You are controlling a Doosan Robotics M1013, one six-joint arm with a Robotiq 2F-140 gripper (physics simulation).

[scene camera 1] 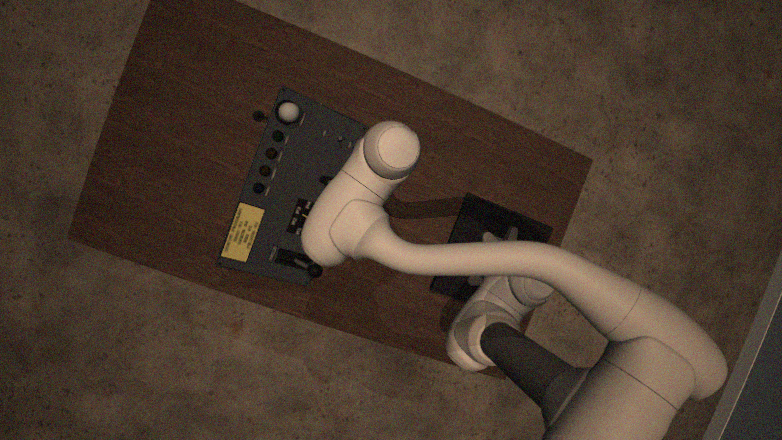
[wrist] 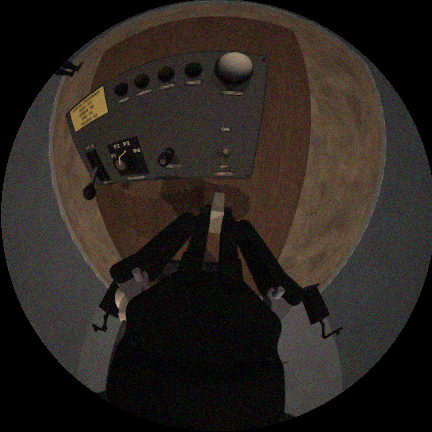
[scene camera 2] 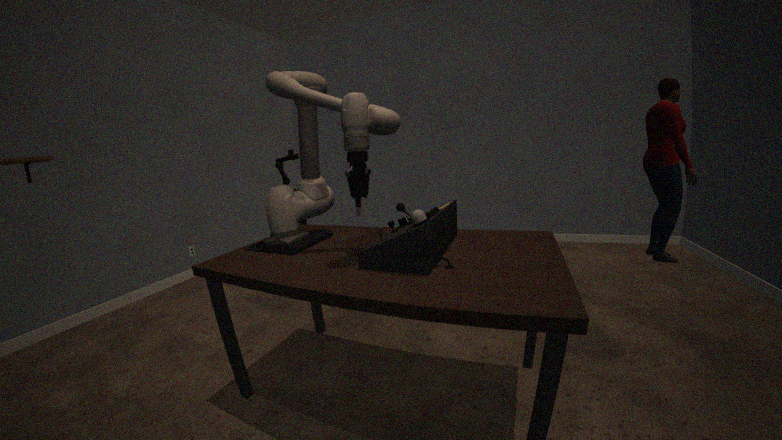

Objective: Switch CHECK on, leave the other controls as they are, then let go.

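Seen in the pictures: gripper, fingertip midpoint: (wrist: 217,200) (scene camera 2: 361,216); arm's base at its link origin: (scene camera 2: 287,239).
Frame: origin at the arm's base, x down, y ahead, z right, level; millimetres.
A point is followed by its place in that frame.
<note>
The dark control panel (scene camera 1: 298,164) {x -108, y 700, z 103 mm} (scene camera 2: 410,246) {x -81, y 744, z 281 mm} (wrist: 195,115) {x -105, y 688, z 152 mm} is sloped. A small metal toggle (scene camera 1: 340,138) {x -124, y 615, z 204 mm} (wrist: 225,151) {x -124, y 614, z 205 mm} stands at its near right in the wrist view, between an ON label (wrist: 225,129) {x -94, y 659, z 207 mm} and a small lower label (wrist: 223,166) {x -59, y 580, z 203 mm}. Its lever looks short and seems to lean toward ON; the name plate (wrist: 223,173) {x -51, y 562, z 203 mm} beneath is too blurred to read as CHECK. My gripper (scene camera 2: 358,209) {x -159, y 534, z 190 mm} (wrist: 217,200) {x -159, y 534, z 190 mm} is shut and empty, pointing down, raised and apart from the toggle, off the panel's near edge. The arm hides it in scene camera 1.
The panel also carries a white dome (scene camera 1: 288,111) {x -190, y 760, z 220 mm} (scene camera 2: 418,215) {x -174, y 766, z 243 mm} (wrist: 235,67) {x -182, y 740, z 220 mm}, a row of dark lamps, a black switch (scene camera 1: 325,179) {x -116, y 619, z 87 mm} (wrist: 166,156) {x -117, y 613, z 94 mm}, a P1–P4 knob (wrist: 120,162) {x -108, y 620, z -29 mm} and a ball-ended lever (scene camera 1: 314,270) {x -149, y 574, z -154 mm} (wrist: 90,192) {x -137, y 569, z -140 mm}. A person (scene camera 2: 665,131) stands beyond the table (scene camera 2: 492,284) {x 15, y 1007, z 327 mm}.
</note>
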